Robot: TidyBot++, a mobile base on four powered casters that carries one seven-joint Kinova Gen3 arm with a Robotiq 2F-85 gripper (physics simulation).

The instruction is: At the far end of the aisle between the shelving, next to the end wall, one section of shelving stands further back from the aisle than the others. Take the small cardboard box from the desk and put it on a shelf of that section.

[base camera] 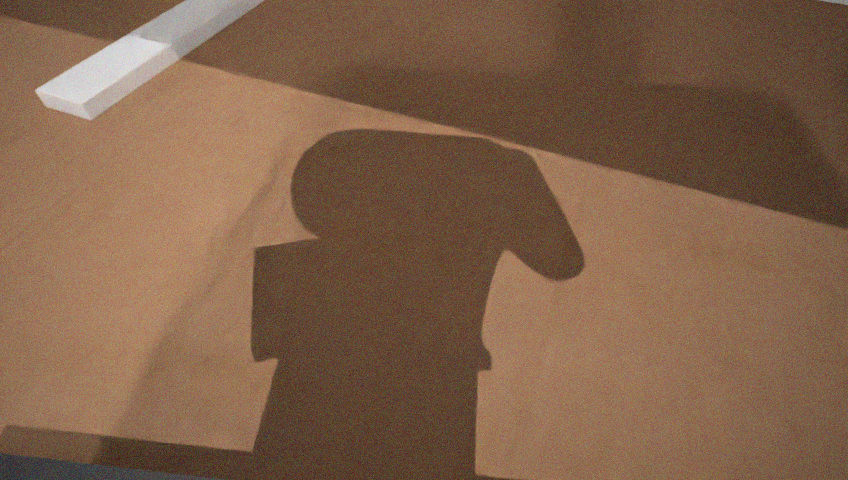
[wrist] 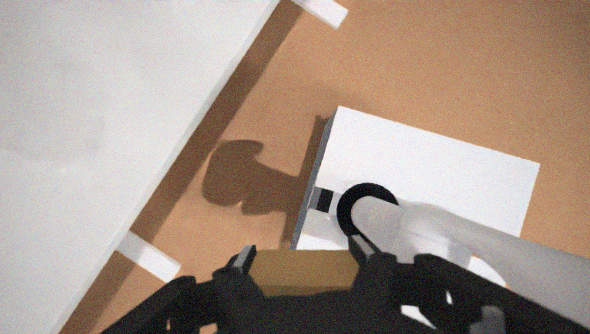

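Pixels of known places: gripper, fingertip midpoint: (wrist: pixel 303 254); arm's base, origin of the base link: (wrist: pixel 368 214).
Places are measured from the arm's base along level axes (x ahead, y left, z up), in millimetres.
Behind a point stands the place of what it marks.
Note:
The small cardboard box (wrist: pixel 305 270) @(x 192, y -9, z 506 mm), brown, is held between the fingers of my gripper (wrist: pixel 303 254) @(x 192, y -5, z 473 mm) at the bottom of the wrist view. My gripper is shut on it, and its far side is hidden by the gripper. The desk (wrist: pixel 100 100) @(x 471, y -71, z 323 mm) shows its white top at the left of the wrist view, apart from the box. The gripper and box do not show in the base camera view, and no shelving section can be made out in either view.
White foot bars (wrist: pixel 150 257) (base camera: pixel 101 77) reach out over the brown floor (wrist: pixel 425 60) @(x -177, y -642, z -397 mm) (base camera: pixel 684 297) @(x 355, y -212, z -397 mm). My white base (wrist: pixel 425 155) @(x -103, y -188, z -14 mm) and part of my grey arm (wrist: pixel 450 230) @(x 22, y -41, z 349 mm) show at the right of the wrist view. A shadow of my arm falls on the floor.

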